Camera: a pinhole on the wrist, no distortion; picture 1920 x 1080 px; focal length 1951.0 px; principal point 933.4 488.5 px. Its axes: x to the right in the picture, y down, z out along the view. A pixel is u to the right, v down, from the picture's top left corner.
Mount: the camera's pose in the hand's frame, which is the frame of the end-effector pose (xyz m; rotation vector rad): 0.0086 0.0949 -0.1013 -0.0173 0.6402 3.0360
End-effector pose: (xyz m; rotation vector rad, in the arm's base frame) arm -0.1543 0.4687 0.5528 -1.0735 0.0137 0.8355
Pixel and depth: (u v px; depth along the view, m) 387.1 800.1 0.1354
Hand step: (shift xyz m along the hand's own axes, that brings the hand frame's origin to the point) 0.0452 0.1285 0.0320
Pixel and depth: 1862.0 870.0 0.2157
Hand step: -0.0963 0.1471 0.1111
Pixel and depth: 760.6 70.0 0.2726
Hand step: 0.0343 0.2576 0.1249
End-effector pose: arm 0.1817 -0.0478 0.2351 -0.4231 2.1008 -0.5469
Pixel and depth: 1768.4 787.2 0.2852
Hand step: -0.1159 0.1745 0.1749
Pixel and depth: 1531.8 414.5 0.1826
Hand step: -0.0476 0.1770 0.0619
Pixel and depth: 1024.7 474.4 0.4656
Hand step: -0.0144 0.2868 0.3229
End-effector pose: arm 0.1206 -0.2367 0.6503 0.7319 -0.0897 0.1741
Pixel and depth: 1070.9 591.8 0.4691
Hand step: -0.0268 0.2628 0.3372
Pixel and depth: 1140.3 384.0 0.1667
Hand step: -0.0092 0.1710 0.0473
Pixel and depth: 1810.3 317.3 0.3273
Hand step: -0.1382 0.2586 0.1838
